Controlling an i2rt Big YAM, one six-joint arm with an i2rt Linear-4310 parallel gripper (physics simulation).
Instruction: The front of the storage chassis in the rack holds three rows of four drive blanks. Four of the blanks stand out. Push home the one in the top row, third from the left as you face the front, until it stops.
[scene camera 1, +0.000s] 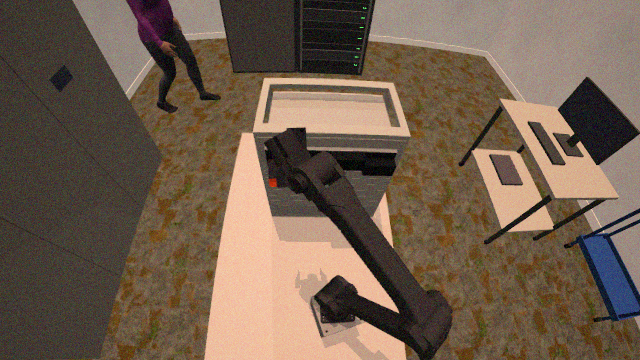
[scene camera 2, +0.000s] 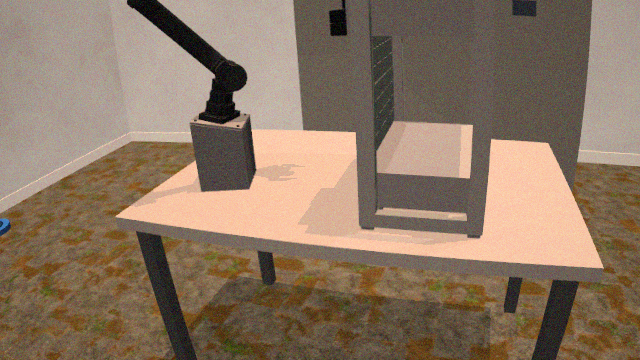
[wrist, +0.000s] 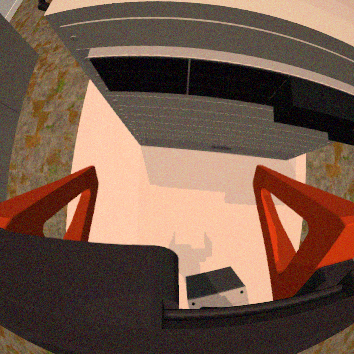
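Seen in the pictures: gripper, between the fingertips: (wrist: 175, 173); arm's base, origin of its link: (scene camera 1: 337, 311) (scene camera 2: 219, 117).
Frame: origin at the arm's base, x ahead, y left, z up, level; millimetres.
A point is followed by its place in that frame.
Observation:
The rack (scene camera 1: 350, 133) {x 473, y -28, z 391 mm} (scene camera 2: 366, 125) {x 493, y -228, z 49 mm} (wrist: 200, 36) {x 470, y 125, z 347 mm} stands on the table with the black drive blanks near its top. The third-column blank in the top row (scene camera 1: 349, 160) {x 418, y -29, z 323 mm} (wrist: 312, 107) {x 422, y -2, z 324 mm} stands out from the first two columns; its exact edges are too dark to tell. The fourth column (scene camera 1: 380, 164) {x 425, y -139, z 296 mm} stands out further. My gripper (wrist: 175, 173) {x 332, y 137, z 392 mm} is open and empty, fingers wide apart. In scene camera 1 it is by the rack's left front, mostly hidden behind my wrist, with one red part showing. It does not show in scene camera 2.
My arm (scene camera 1: 370, 240) {x 60, y -2, z 556 mm} (scene camera 2: 185, 37) {x -26, y -88, z 257 mm} reaches from its pedestal (scene camera 2: 225, 155) {x 45, y -71, z -95 mm} to the rack, hiding the left columns in scene camera 1. Grey panels (wrist: 200, 120) {x 470, y 104, z 96 mm} lie below the blanks. The table (scene camera 1: 235, 280) {x 153, y 425, z -205 mm} (scene camera 2: 310, 245) {x 375, y -314, z -209 mm} carries both. A person (scene camera 1: 172, 50) stands behind at left; a desk (scene camera 1: 575, 175) is at right.

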